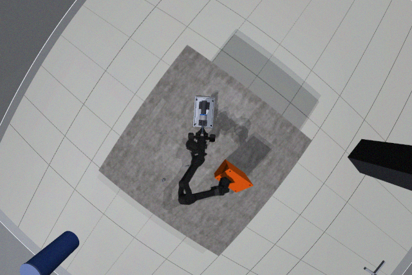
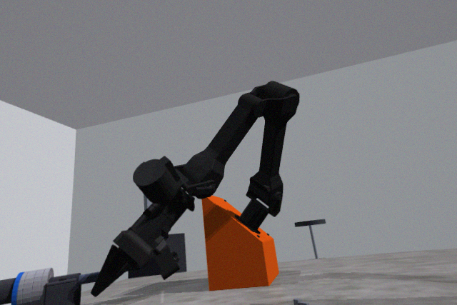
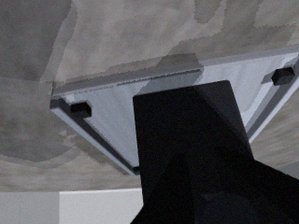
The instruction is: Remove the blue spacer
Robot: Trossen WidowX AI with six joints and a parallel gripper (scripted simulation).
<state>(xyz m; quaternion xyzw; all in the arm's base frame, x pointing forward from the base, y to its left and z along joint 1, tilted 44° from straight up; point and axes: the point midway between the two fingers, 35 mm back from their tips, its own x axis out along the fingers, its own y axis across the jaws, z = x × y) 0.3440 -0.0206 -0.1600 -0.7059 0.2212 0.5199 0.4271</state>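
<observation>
Right now my gripper tip is 30 mm to the left of the thin shaft, 30 mm short of it and 20 mm below it. The rest, counted from my gripper tip: blue spacer (80 mm to the right, 60 mm ahead, 20 mm above); then silver ring (60 mm to the right, 50 mm ahead, 20 mm above).
</observation>
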